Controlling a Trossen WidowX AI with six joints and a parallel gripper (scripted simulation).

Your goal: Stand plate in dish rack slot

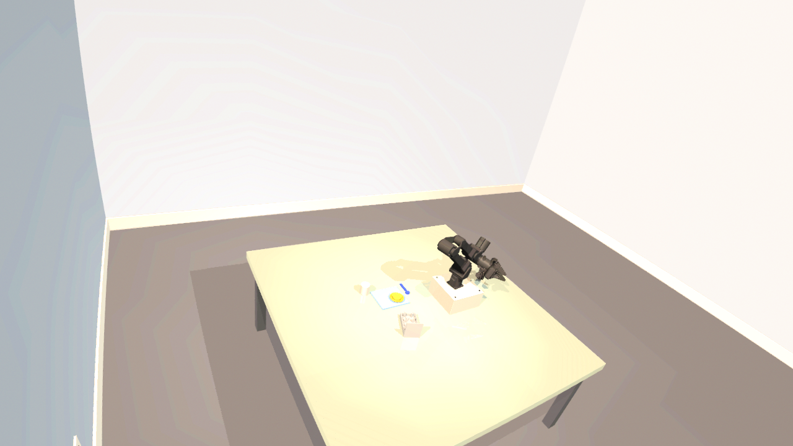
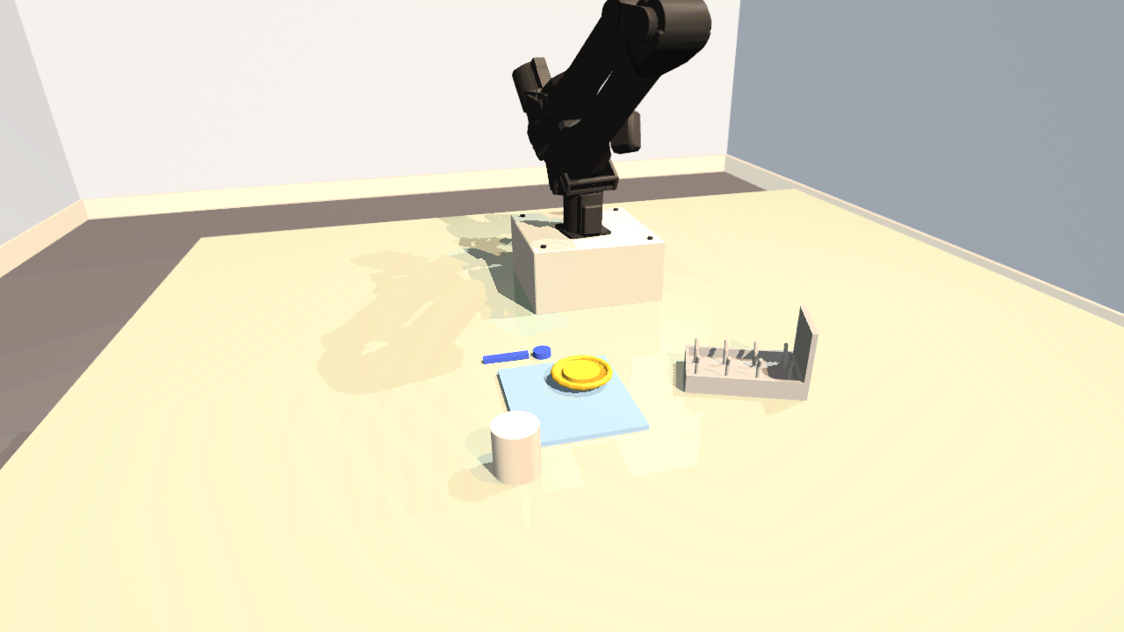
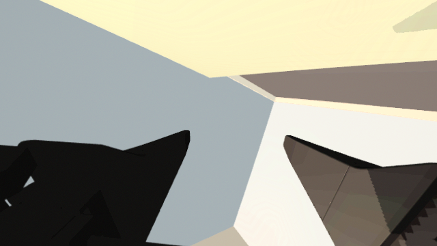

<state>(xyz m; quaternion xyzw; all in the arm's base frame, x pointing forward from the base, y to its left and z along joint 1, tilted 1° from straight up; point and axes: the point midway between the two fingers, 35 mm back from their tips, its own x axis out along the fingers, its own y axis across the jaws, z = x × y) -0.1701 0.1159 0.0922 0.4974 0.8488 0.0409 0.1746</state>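
Now: gripper tip 45 cm short of the yellow plate, 26 cm to the left of it and 16 cm above it. The rest, counted from my gripper tip: light blue mat (47 cm ahead, 29 cm to the right, 17 cm below); blue spoon (36 cm ahead, 30 cm to the right, 17 cm below); grey dish rack (51 cm ahead, 9 cm to the right, 15 cm below).
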